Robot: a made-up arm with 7 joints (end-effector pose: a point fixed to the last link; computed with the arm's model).
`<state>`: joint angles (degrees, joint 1 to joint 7).
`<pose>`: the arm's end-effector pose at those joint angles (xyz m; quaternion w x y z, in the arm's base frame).
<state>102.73 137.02 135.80 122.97 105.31 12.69 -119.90</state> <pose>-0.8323 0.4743 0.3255 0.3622 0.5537 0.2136 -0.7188</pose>
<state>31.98 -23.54 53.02 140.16 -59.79 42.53 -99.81</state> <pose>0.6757 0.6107 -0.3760 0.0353 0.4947 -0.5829 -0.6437</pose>
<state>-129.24 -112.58 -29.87 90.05 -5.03 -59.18 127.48</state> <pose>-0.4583 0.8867 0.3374 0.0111 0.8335 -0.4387 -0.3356</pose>
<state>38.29 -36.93 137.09 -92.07 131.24 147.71 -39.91</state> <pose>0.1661 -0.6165 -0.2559 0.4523 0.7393 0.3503 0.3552</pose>
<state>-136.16 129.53 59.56 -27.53 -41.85 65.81 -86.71</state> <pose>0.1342 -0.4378 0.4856 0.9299 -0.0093 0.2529 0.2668</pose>
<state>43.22 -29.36 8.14 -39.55 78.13 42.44 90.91</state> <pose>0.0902 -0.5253 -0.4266 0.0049 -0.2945 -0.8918 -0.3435</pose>
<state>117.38 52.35 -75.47 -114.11 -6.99 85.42 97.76</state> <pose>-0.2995 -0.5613 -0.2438 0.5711 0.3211 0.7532 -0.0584</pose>
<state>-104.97 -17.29 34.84 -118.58 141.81 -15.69 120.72</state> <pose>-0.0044 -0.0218 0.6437 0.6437 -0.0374 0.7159 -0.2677</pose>
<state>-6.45 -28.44 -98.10 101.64 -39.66 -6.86 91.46</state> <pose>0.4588 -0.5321 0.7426 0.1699 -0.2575 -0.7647 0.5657</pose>
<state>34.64 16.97 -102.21 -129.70 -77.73 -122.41 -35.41</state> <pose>0.2804 0.4304 0.3647 0.8916 0.0269 0.2539 -0.3739</pose>
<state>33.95 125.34 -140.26 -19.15 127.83 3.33 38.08</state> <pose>0.0349 0.4142 0.3260 0.3299 -0.6313 0.5354 -0.4538</pose>
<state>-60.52 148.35 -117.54 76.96 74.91 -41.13 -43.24</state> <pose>-0.0521 0.0627 -0.2149 0.6507 0.1876 0.1973 -0.7088</pose>
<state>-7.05 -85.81 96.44 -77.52 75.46 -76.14 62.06</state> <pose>-0.1486 -0.3794 0.0176 0.7077 -0.3860 -0.3889 0.4460</pose>
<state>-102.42 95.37 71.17 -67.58 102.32 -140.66 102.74</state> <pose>0.0242 0.0023 0.1224 0.6492 0.6639 -0.0611 0.3662</pose>
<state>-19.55 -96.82 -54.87 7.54 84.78 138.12 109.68</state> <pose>0.4856 -0.2621 0.1280 0.7835 -0.5422 0.2615 0.1541</pose>
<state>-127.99 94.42 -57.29 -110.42 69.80 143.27 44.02</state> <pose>0.1641 0.5992 0.1272 0.6609 -0.6288 -0.0685 -0.4039</pose>
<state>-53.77 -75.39 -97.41 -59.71 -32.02 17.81 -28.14</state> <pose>-0.2172 0.3463 -0.0099 0.3061 0.9317 0.1848 -0.0640</pose>
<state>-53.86 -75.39 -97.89 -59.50 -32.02 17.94 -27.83</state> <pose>-0.2149 0.3494 -0.0107 0.3063 0.9325 0.1796 -0.0658</pose>
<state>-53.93 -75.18 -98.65 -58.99 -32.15 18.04 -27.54</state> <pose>-0.2095 0.3523 -0.0162 0.3089 0.9333 0.1716 -0.0643</pose>
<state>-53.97 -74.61 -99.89 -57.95 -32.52 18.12 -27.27</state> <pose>-0.1988 0.3544 -0.0299 0.3157 0.9338 0.1583 -0.0572</pose>
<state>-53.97 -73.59 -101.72 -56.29 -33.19 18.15 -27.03</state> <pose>-0.1809 0.3550 -0.0530 0.3276 0.9336 0.1387 -0.0431</pose>
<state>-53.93 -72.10 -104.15 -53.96 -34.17 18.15 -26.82</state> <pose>-0.1547 0.3524 -0.0851 0.3449 0.9316 0.1127 -0.0220</pose>
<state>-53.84 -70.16 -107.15 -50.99 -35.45 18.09 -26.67</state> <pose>-0.1194 0.3443 -0.1240 0.3677 0.9264 0.0806 0.0056</pose>
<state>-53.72 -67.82 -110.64 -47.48 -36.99 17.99 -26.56</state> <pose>-0.0755 0.3290 -0.1663 0.3950 0.9169 0.0435 0.0382</pose>
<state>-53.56 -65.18 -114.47 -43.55 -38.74 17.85 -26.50</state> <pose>-0.0246 0.3047 -0.2078 0.4257 0.9018 0.0031 0.0737</pose>
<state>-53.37 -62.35 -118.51 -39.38 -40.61 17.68 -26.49</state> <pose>0.0303 0.2716 -0.2444 0.4582 0.8812 -0.0391 0.1095</pose>
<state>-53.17 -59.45 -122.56 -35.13 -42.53 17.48 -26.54</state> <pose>0.0851 0.2305 -0.2734 0.4910 0.8554 -0.0806 0.1437</pose>
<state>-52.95 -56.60 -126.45 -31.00 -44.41 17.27 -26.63</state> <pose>0.1362 0.1842 -0.2934 0.5224 0.8261 -0.1199 0.1742</pose>
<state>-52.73 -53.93 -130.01 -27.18 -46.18 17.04 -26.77</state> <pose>0.1800 0.1364 -0.3048 0.5509 0.7953 -0.1550 0.1998</pose>
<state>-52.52 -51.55 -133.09 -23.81 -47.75 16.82 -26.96</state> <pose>0.2152 0.0908 -0.3094 0.5756 0.7655 -0.1846 0.2203</pose>
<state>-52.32 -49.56 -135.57 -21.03 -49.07 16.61 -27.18</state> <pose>0.2412 0.0508 -0.3094 0.5958 0.7390 -0.2078 0.2358</pose>
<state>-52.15 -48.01 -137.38 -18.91 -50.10 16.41 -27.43</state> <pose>0.2588 0.0188 -0.3072 0.6116 0.7174 -0.2242 0.2470</pose>
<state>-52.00 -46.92 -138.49 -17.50 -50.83 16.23 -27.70</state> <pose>0.2695 -0.0041 -0.3045 0.6228 0.7018 -0.2336 0.2548</pose>
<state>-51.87 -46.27 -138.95 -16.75 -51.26 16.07 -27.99</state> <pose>0.2747 -0.0181 -0.3024 0.6301 0.6923 -0.2369 0.2600</pose>
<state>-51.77 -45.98 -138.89 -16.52 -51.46 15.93 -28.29</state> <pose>0.2761 -0.0248 -0.3012 0.6343 0.6877 -0.2352 0.2635</pose>
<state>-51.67 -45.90 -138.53 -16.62 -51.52 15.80 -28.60</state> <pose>0.2753 -0.0270 -0.3007 0.6366 0.6862 -0.2307 0.2659</pose>
